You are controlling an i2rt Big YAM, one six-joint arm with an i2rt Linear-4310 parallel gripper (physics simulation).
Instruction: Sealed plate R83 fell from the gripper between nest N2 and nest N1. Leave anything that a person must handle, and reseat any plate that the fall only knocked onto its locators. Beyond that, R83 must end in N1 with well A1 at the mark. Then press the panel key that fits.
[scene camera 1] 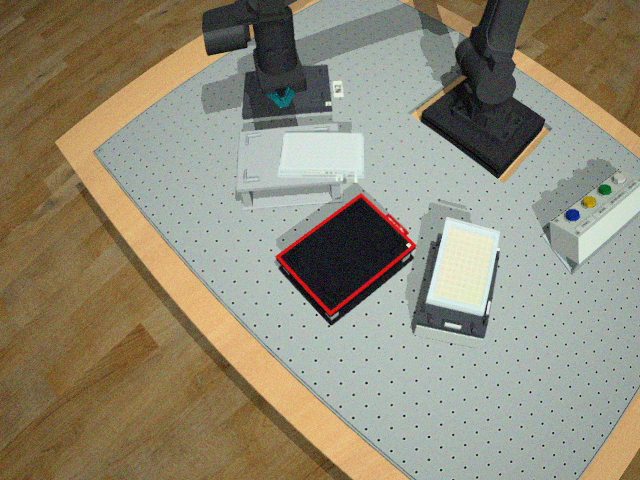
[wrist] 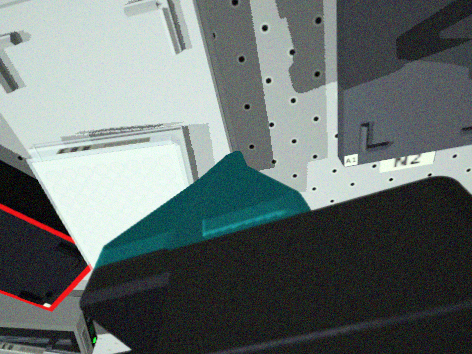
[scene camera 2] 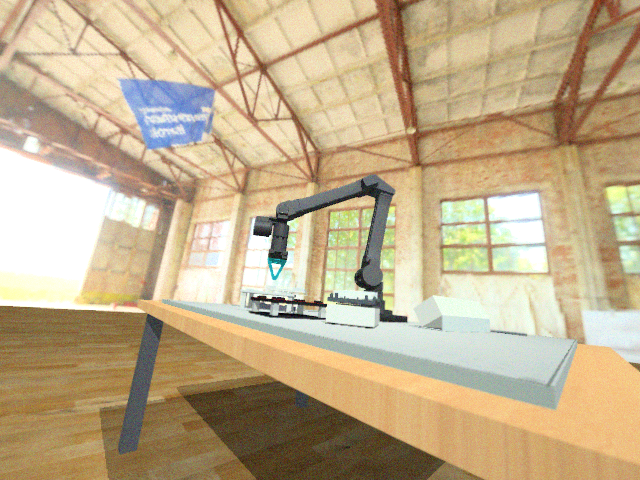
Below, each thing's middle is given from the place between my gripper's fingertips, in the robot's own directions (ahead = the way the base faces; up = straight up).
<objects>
The plate nest (scene camera 1: 317, 98) lies 90 mm behind my hand, 100 mm to the right of it and 90 mm below it. The rest, counted from my hand: black plate with red rim (scene camera 1: 349, 252) 100 mm ahead, 220 mm to the left, 80 mm below; then plate shaker (scene camera 1: 434, 322) 50 mm ahead, 390 mm to the left, 70 mm below.
</objects>
